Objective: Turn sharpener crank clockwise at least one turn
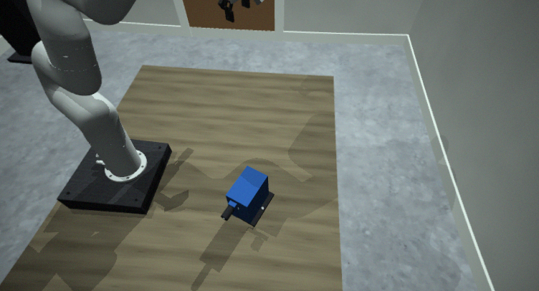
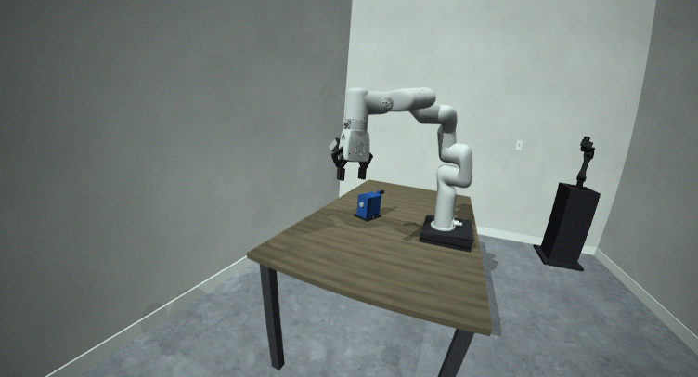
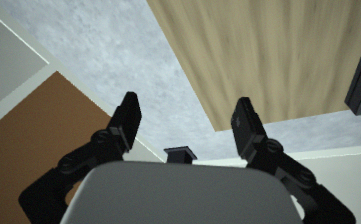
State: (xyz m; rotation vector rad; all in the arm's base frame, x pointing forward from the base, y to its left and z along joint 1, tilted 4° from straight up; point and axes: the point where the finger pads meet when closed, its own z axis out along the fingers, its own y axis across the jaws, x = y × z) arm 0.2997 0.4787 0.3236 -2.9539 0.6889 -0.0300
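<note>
Now: hand 70 mm short of the crank knob, 640 mm to the left of it and 230 mm above it.
</note>
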